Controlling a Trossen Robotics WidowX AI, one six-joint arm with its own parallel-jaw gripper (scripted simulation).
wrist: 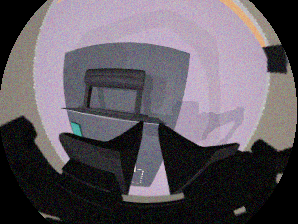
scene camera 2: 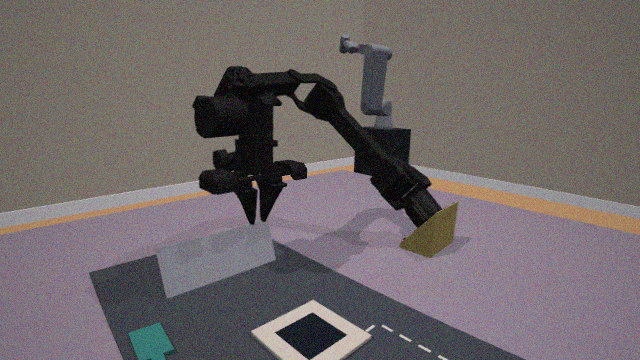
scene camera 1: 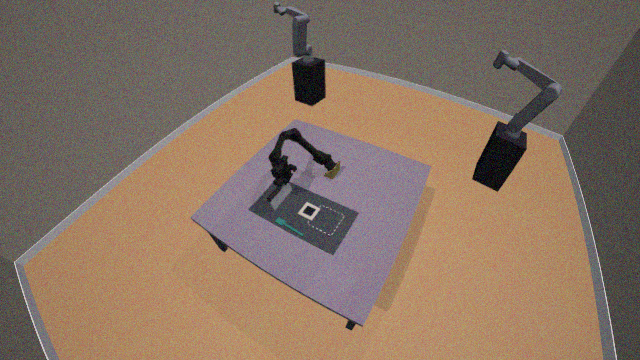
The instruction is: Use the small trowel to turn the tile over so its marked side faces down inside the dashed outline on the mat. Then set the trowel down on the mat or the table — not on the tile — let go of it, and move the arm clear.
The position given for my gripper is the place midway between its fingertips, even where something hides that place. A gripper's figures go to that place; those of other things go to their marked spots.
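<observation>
A grey slab [scene camera 2: 185, 266] is 53 cm from the lens; my gripper [scene camera 2: 257, 222] is 58 cm from the lens.
</observation>
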